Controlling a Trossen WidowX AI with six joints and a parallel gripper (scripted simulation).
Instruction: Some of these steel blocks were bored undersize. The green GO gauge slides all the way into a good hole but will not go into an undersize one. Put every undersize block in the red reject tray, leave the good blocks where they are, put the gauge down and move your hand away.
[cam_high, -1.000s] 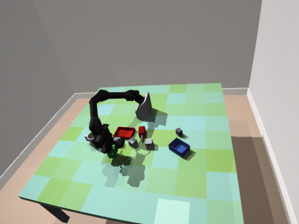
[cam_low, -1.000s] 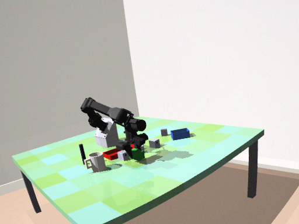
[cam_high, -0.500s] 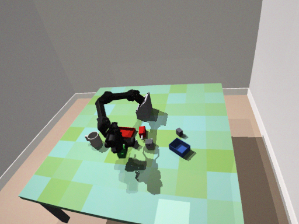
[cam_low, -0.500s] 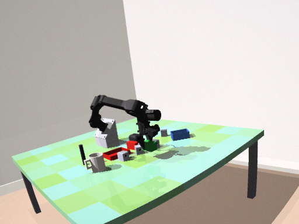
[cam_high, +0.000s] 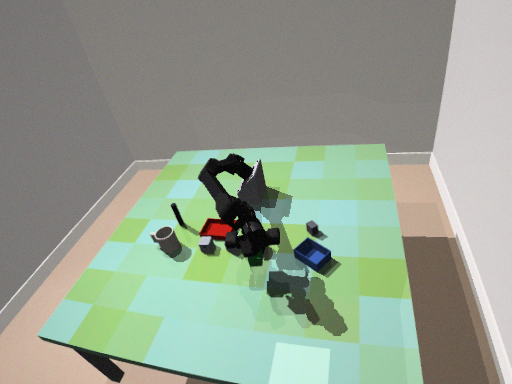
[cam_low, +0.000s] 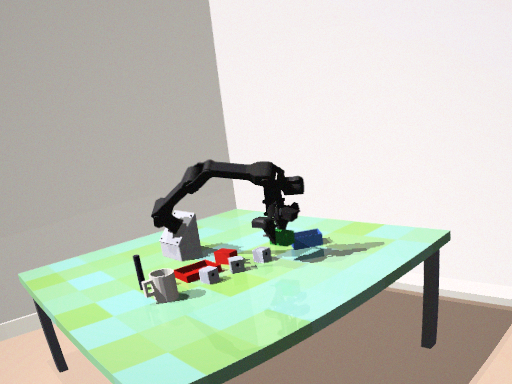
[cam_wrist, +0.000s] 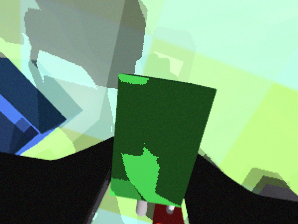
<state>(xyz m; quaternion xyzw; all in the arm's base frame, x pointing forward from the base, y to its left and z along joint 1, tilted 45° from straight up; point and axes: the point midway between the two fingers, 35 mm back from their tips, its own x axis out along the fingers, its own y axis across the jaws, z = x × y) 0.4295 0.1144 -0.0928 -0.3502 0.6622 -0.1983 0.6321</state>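
Right now my gripper tip is 80 mm past the steel block, 10 mm to the left of it and 50 mm above it. Round my gripper tip: green GO gauge: 10 mm behind, 20 mm above; blue tray: 60 mm behind, 190 mm to the left, 60 mm below; darker grey block: 200 mm behind, 170 mm to the left, 50 mm below.
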